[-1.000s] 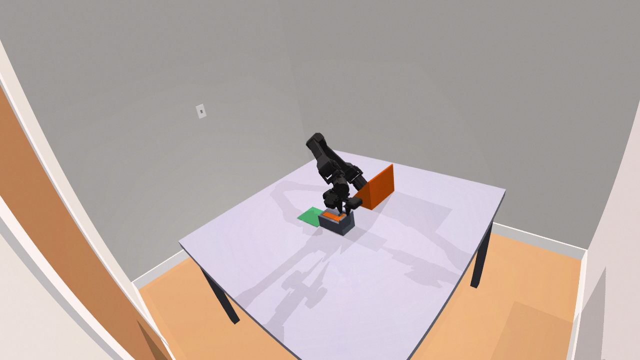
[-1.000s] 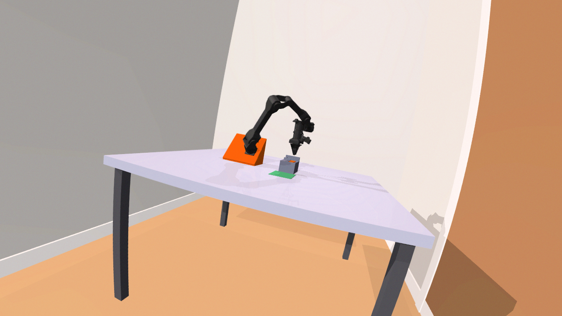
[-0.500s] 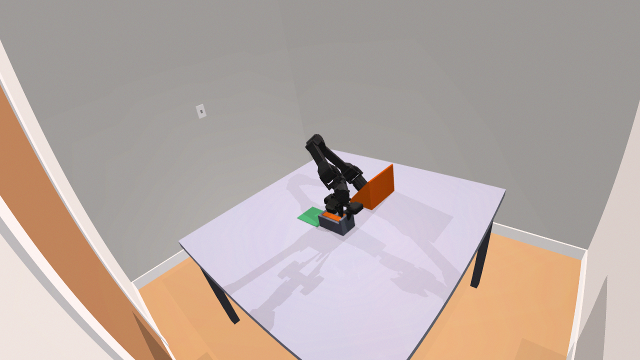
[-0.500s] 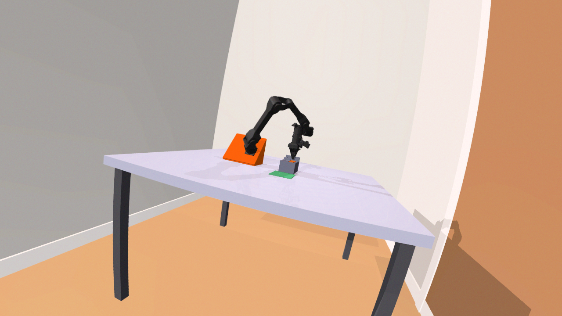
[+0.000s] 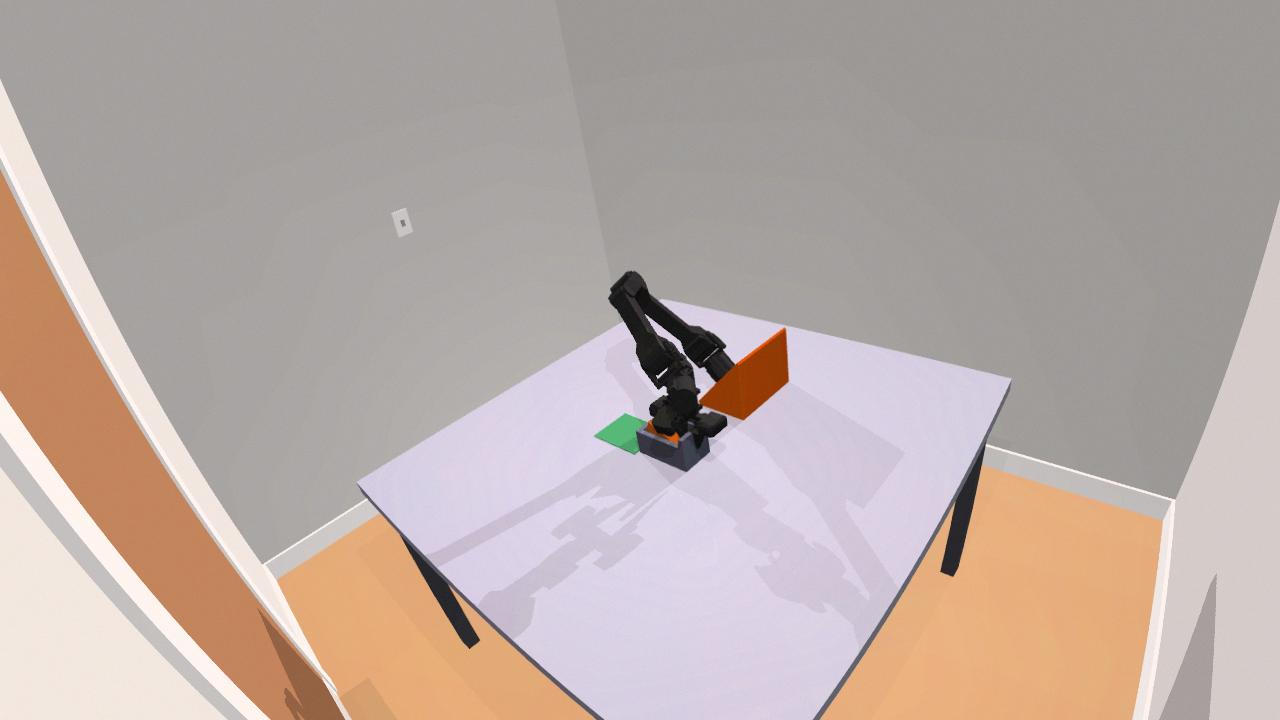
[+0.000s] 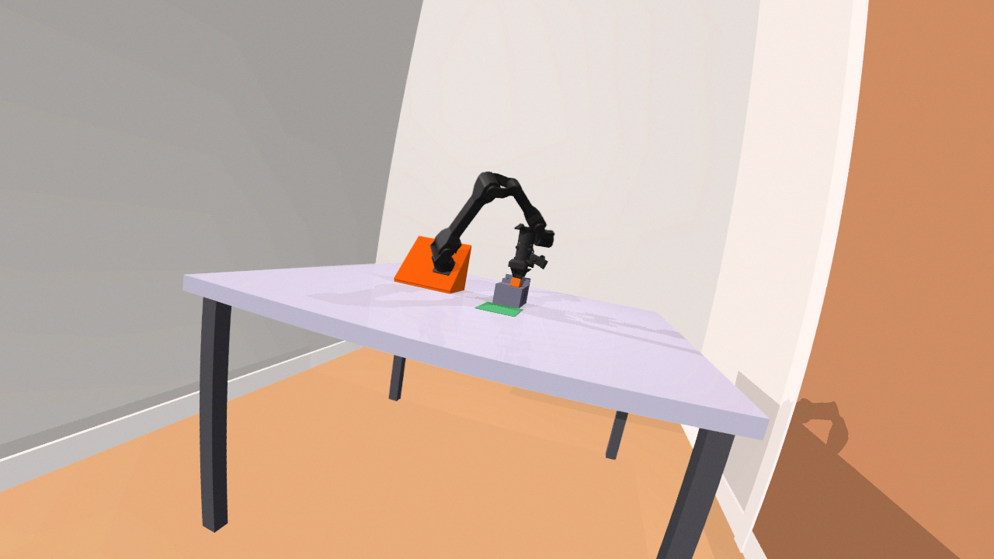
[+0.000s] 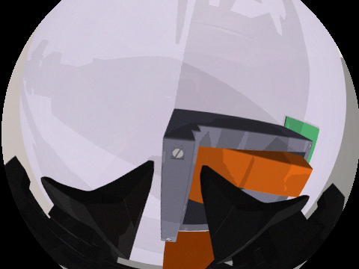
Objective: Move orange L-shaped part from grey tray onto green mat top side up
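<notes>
The orange L-shaped part is 1 cm behind my gripper tip and 5 cm to the right of it. Round my gripper tip: green mat 22 cm to the right, 6 cm below.
</notes>
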